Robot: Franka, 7 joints.
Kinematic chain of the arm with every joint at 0, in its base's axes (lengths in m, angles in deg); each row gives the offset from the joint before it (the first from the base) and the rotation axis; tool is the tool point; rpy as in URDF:
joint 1: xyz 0 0 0.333 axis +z
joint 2: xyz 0 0 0 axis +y
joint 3: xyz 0 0 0.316 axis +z
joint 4: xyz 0.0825 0 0 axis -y
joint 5: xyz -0.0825 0 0.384 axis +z
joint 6: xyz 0 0 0 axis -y
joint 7: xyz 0.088 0 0 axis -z
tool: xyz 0 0 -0.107 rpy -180 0 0
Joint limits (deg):
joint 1: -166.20..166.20
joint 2: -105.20..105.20
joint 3: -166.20..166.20
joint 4: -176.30..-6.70
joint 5: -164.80..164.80
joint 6: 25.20..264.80
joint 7: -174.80..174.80
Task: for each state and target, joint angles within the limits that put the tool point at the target. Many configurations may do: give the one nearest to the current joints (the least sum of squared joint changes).
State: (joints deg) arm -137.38 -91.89 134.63 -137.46 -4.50 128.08 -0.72
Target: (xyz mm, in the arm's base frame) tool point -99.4 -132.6 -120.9
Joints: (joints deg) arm -166.20 -104.66 166.20 -133.21 13.01 120.99 -0.72
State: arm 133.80 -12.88 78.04 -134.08 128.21 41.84 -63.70
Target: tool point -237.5 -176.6 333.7
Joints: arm 125.58 -12.73 68.44 -172.22 119.42 30.76 -63.70
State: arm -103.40 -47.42 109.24 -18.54 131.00 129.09 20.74
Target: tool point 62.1 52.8 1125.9
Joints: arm -111.18 2.70 98.69 -15.16 123.65 78.52 20.74
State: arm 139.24 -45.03 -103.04 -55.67 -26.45 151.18 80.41
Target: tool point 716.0 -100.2 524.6
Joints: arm 121.56 -43.78 -109.66 -83.47 -26.43 140.21 80.41
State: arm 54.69 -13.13 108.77 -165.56 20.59 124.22 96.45
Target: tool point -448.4 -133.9 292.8
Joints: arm 70.74 -0.73 124.63 -138.61 22.05 128.70 96.45
